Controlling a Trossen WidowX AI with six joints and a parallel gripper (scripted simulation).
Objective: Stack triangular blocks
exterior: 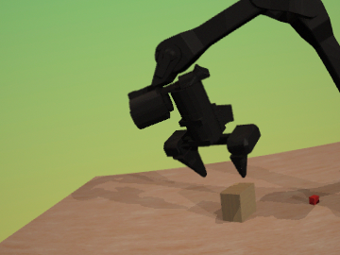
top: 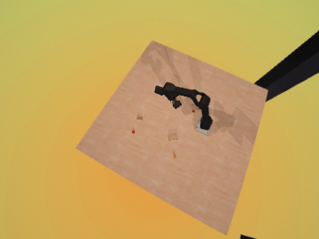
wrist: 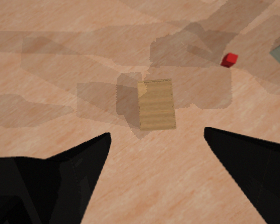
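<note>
The tan wooden triangular block is 2 cm behind my gripper tip, 1 cm to the right of it and 5 cm below it. From my gripper tip the other things lie so: small red cube (19 cm behind, 2 cm to the left, 9 cm below); then small orange piece (12 cm behind, 43 cm to the left, 10 cm below).
</note>
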